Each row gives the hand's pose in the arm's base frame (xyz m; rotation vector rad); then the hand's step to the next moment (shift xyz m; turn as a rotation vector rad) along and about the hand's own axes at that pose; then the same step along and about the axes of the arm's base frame.
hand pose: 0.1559 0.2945 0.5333 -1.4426 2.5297 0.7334
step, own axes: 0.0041 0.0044 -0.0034 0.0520 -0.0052 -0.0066
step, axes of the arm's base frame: -0.0055 -0.0029 0.0030 -0.0225 -0.0455 -0.0142
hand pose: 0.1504 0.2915 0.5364 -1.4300 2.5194 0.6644
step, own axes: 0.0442 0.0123 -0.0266 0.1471 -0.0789 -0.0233
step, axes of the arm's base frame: -0.0318 -0.0409 0.0115 -0.0089 -0.1590 -0.0551
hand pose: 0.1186 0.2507 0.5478 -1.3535 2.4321 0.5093
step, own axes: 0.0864 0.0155 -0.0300 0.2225 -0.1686 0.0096
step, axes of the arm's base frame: -0.0598 -0.0704 -0.0083 0.0331 -0.2446 -0.1308
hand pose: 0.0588 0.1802 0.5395 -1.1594 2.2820 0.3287
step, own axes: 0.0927 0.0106 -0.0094 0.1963 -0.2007 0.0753
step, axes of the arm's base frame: -0.0559 -0.0596 -0.0461 0.0953 -0.2169 -0.1684
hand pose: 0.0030 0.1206 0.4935 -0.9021 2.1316 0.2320
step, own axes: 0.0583 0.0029 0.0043 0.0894 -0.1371 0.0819
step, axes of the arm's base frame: -0.0246 -0.0267 -0.0459 0.1027 -0.1114 -0.1027
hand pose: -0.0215 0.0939 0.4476 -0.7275 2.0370 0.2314
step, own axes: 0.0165 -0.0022 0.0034 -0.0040 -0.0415 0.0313
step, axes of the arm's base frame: -0.0028 -0.0070 -0.0152 0.0480 -0.0184 -0.0090
